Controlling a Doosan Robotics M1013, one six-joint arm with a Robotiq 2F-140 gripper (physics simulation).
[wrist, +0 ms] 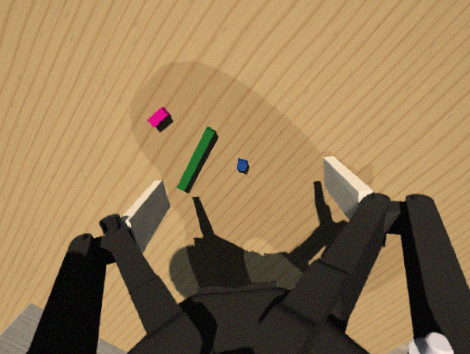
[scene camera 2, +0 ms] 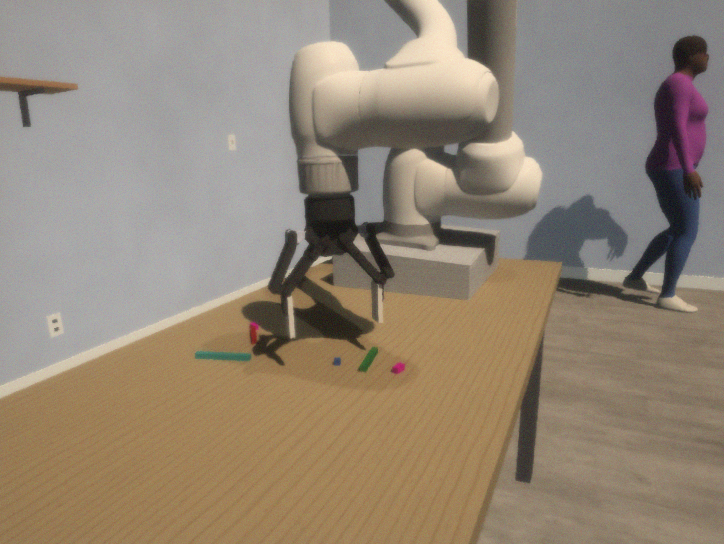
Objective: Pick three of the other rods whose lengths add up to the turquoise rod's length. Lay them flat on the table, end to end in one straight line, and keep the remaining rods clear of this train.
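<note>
My gripper is open and empty above the table. The turquoise rod lies flat at the left in the scene view. The red rod lies near its right end, with a small magenta rod at the red rod's far end; whether they touch is hard to tell. A small blue rod, a green rod and another magenta rod lie apart from each other. In the wrist view the blue and green rods lie beyond the fingertips. The turquoise and red rods do not show there.
The wooden table bears the rods. The grey robot base block stands at its far end. The table's right edge faces open floor. A person in a magenta top stands beyond the table, near the back wall.
</note>
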